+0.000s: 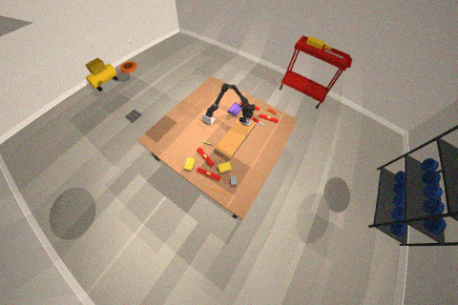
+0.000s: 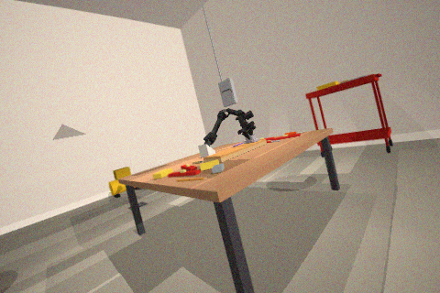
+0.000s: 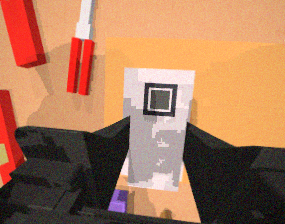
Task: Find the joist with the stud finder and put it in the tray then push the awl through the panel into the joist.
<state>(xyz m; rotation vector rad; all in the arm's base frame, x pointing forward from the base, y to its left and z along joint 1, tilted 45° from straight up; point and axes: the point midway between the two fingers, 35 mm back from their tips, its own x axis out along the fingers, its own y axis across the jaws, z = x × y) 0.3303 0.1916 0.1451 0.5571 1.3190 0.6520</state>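
My gripper tip is 220 mm past the purple flat tray, 90 mm to the right of it and 50 mm above it. From my gripper tip the other things lie so: grey stud finder 10 mm ahead, 20 mm above; small grey block 300 mm ahead, 580 mm to the right, 50 mm below; awl 120 mm behind, 450 mm to the right, 60 mm below.
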